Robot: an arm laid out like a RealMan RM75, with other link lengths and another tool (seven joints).
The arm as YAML. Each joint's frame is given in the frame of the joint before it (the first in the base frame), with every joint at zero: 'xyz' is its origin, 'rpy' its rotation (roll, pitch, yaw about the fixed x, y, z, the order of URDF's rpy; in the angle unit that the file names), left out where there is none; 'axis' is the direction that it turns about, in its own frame. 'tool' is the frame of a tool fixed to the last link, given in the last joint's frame.
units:
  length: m
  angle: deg
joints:
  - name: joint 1
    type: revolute
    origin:
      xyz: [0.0, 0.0, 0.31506]
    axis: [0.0, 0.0, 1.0]
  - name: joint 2
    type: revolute
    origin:
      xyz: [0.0, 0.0, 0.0]
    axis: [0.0, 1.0, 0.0]
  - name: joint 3
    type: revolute
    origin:
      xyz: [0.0, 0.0, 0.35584]
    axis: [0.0, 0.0, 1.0]
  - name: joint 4
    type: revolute
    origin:
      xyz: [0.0, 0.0, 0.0]
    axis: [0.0, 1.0, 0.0]
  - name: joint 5
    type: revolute
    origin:
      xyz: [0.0, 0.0, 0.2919]
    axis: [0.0, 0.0, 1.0]
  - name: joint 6
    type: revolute
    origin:
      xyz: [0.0, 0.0, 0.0]
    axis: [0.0, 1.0, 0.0]
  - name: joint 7
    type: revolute
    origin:
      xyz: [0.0, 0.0, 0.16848]
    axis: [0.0, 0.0, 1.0]
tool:
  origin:
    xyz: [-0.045, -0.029, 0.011]
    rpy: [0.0, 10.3, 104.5]
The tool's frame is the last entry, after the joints.
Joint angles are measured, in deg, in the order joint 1, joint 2, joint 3, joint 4, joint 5, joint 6, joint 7. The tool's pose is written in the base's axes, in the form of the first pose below.
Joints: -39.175 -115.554 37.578 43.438 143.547 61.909 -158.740
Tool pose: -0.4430, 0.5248, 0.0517, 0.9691, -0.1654, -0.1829, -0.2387, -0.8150, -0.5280
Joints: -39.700 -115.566 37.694 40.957 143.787 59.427 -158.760
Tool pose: -0.4472, 0.5265, 0.0417, 0.9710, -0.1484, -0.1876, -0.2274, -0.8161, -0.5312
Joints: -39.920 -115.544 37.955 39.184 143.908 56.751 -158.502
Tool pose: -0.4528, 0.5286, 0.0360, 0.9695, -0.1358, -0.2040, -0.2271, -0.8104, -0.5400
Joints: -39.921 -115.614 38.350 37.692 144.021 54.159 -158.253
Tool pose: -0.4591, 0.5291, 0.0305, 0.9672, -0.1232, -0.2220, -0.2282, -0.8050, -0.5476
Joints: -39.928 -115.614 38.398 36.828 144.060 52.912 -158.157
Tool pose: -0.4627, 0.5289, 0.0277, 0.9668, -0.1144, -0.2284, -0.2254, -0.8028, -0.5521
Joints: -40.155 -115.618 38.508 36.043 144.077 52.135 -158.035
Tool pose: -0.4633, 0.5296, 0.0244, 0.9663, -0.1127, -0.2314, -0.2257, -0.8031, -0.5514
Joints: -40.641 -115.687 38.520 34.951 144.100 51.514 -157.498
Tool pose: -0.4621, 0.5306, 0.0188, 0.9653, -0.1189, -0.2327, -0.2306, -0.8064, -0.5446
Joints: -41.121 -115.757 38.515 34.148 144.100 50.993 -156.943
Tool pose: -0.4602, 0.5324, 0.0146, 0.9636, -0.1275, -0.2351, -0.2384, -0.8077, -0.5393
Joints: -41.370 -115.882 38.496 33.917 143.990 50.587 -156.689
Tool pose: -0.4584, 0.5342, 0.0125, 0.9627, -0.1320, -0.2361, -0.2430, -0.8055, -0.5405
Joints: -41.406 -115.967 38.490 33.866 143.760 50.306 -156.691
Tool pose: -0.4576, 0.5350, 0.0115, 0.9634, -0.1309, -0.2341, -0.2415, -0.8030, -0.5449
